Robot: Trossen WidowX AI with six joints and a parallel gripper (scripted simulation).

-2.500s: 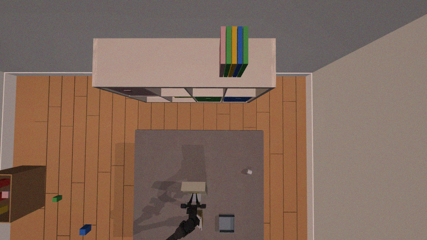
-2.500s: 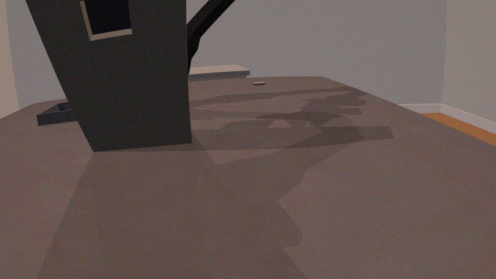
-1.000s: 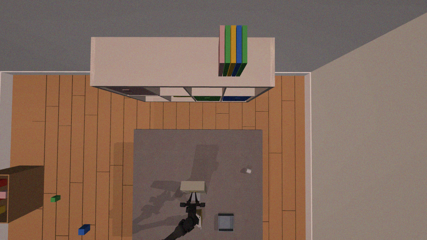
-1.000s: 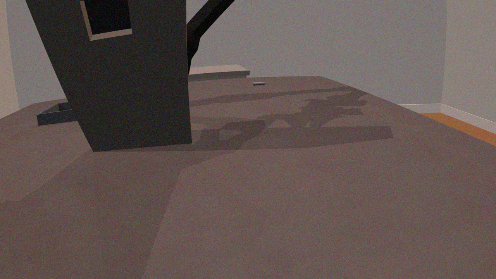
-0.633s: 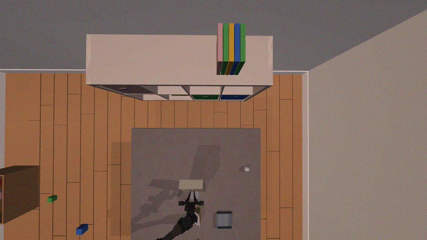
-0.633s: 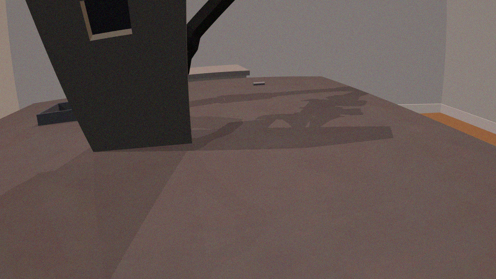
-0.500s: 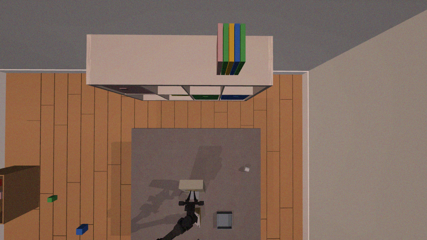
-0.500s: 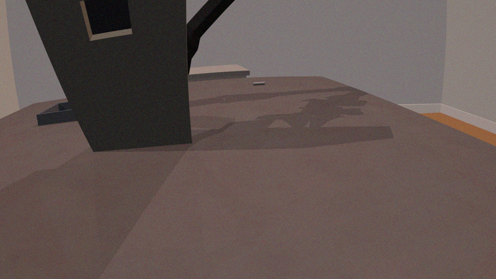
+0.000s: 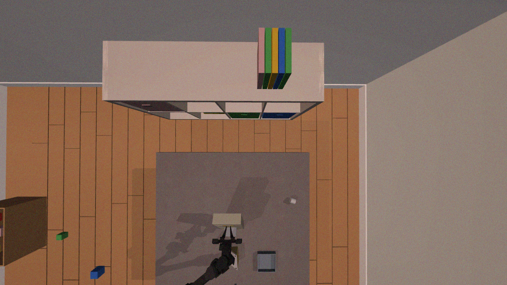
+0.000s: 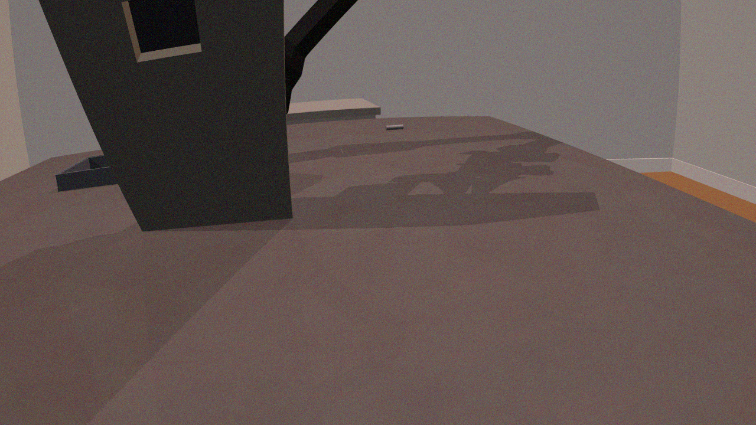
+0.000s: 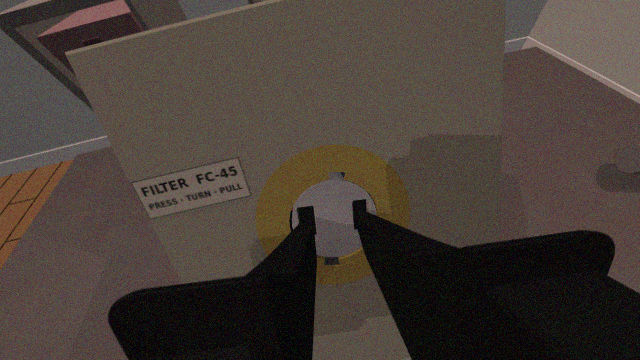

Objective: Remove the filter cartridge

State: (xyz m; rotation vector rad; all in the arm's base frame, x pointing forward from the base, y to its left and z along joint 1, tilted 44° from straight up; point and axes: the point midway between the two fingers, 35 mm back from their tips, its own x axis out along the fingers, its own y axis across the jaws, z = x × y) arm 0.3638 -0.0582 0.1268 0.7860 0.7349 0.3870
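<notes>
Now: gripper tip 20 mm short of the round filter cartridge and 10 mm above it. The rest, counted from my gripper tip: beige service panel: 30 mm behind, 80 mm below; then grey tray: 380 mm behind, 330 mm to the right, 230 mm below; then small grey ledge: 80 mm behind, 10 mm to the right, 100 mm below.
</notes>
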